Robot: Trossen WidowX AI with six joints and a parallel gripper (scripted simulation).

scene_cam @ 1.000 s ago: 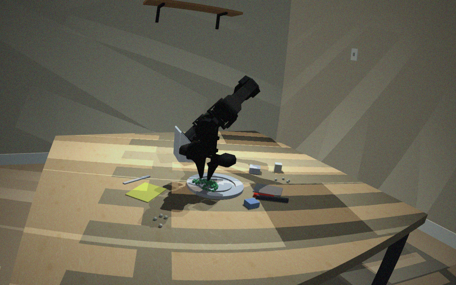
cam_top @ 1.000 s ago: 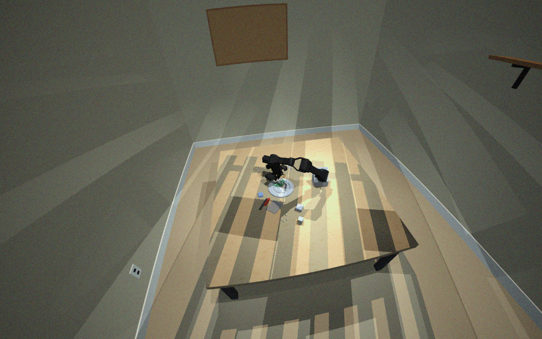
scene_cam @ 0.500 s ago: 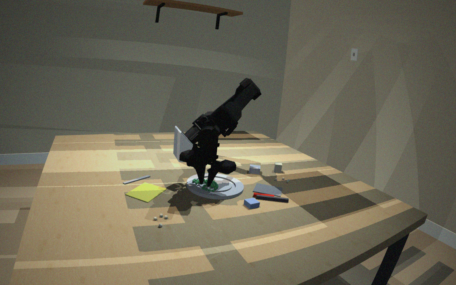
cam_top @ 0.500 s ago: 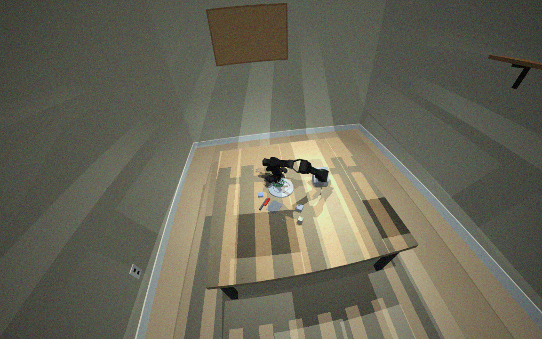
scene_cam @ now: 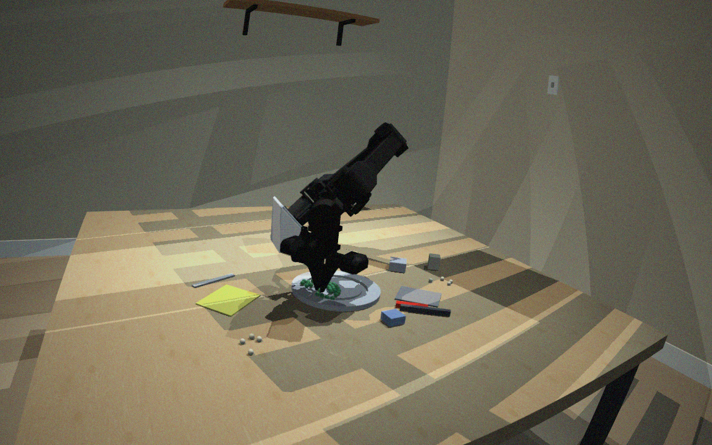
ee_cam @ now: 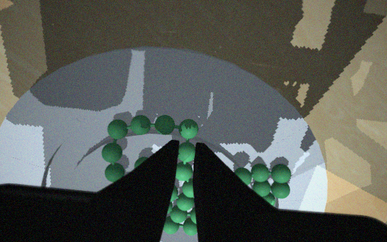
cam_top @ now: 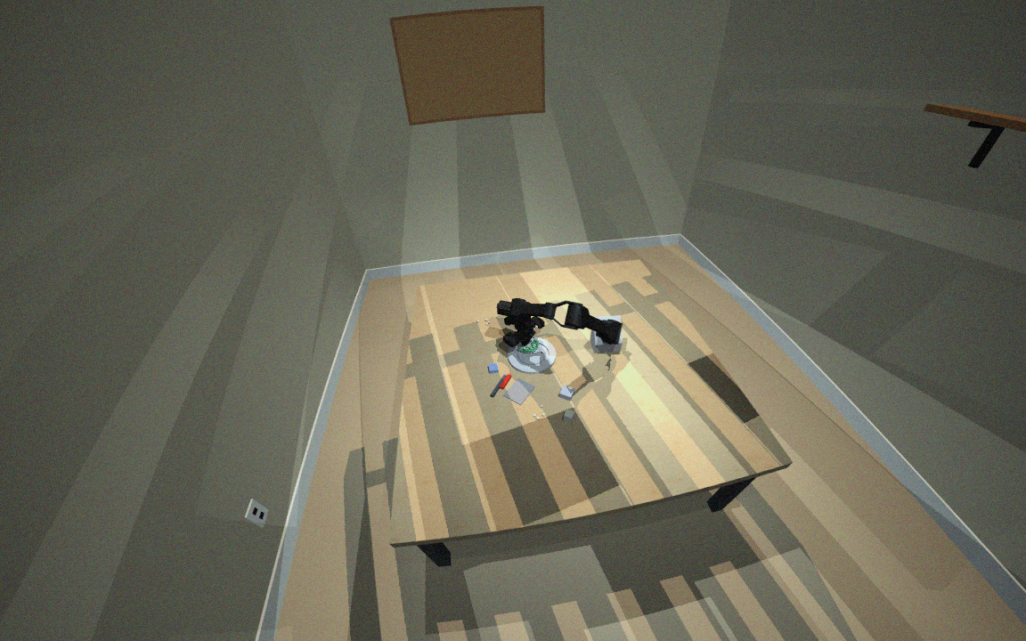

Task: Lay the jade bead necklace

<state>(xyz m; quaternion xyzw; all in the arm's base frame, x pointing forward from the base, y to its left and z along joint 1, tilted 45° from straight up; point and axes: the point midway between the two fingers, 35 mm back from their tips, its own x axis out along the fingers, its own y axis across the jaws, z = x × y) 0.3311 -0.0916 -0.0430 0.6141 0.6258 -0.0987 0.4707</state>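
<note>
The round grey bead board is 50 mm to the left of my gripper tip, 20 mm behind it and 10 mm below it. The rest, counted from my gripper tip: yellow sheet (200 mm to the right, 40 mm behind, 10 mm below); then blue block (150 mm ahead, 80 mm to the left, 10 mm below); then red and black pen (170 mm to the left, 140 mm ahead, 10 mm below).
</note>
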